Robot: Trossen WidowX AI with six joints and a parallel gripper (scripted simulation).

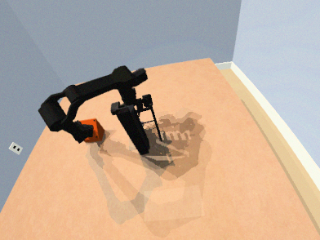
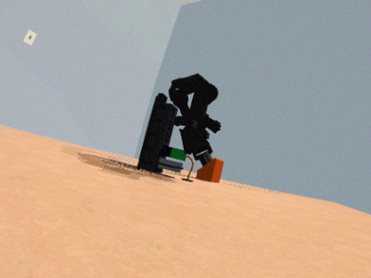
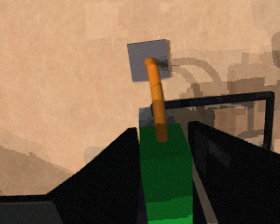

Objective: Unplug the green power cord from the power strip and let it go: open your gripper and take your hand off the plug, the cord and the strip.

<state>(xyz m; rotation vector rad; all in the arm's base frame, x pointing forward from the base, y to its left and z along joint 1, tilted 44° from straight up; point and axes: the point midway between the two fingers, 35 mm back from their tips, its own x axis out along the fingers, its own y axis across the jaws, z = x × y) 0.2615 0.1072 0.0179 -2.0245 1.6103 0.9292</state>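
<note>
Right now the green plug is 5 cm to the right of my gripper tip and 2 cm ahead of it.
</note>
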